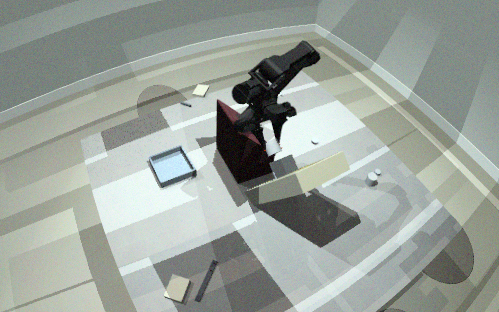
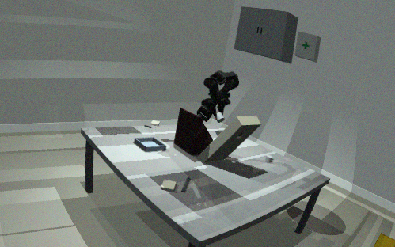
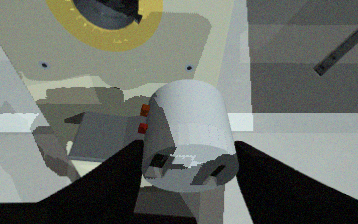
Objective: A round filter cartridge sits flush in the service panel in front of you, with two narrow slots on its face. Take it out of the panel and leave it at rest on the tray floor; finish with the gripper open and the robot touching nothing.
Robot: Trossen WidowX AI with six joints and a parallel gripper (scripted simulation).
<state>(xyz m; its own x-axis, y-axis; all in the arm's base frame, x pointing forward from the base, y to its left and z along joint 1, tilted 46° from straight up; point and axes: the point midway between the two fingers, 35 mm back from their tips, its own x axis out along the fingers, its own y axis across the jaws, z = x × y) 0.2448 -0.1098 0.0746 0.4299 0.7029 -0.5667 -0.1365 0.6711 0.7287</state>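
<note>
The shallow blue-grey tray lies 27 cm behind my gripper tip, 27 cm to the right of it and 28 cm below it. From my gripper tip the other things lie so: round filter cartridge (right at my gripper tip).
</note>
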